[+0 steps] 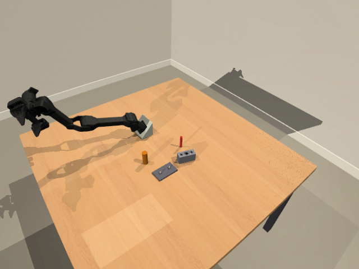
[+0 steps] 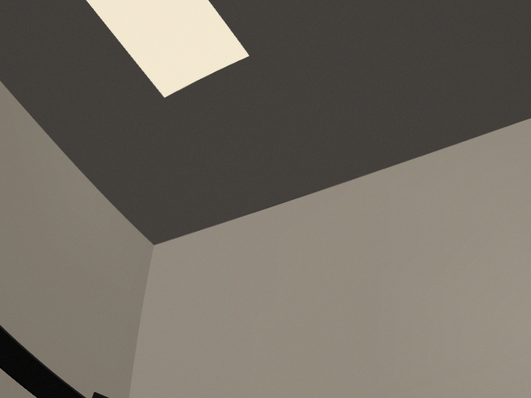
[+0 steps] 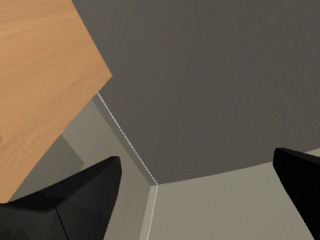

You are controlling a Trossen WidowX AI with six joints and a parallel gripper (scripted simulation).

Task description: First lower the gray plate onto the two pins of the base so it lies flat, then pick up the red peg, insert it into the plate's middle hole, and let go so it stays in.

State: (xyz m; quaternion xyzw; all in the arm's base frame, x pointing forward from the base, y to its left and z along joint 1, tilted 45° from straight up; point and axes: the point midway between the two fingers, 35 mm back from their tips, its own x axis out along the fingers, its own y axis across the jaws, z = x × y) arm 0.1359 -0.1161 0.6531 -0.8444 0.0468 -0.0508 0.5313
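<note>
The gray plate is 11 cm ahead of my gripper tip, 66 cm to the left of it and 36 cm below it. Also, from my gripper tip: orange cylinder: 2 cm ahead, 46 cm to the left, 36 cm below; then red peg: 69 cm to the left, 36 cm below; then dark base: 13 cm ahead, 52 cm to the left, 39 cm below.
</note>
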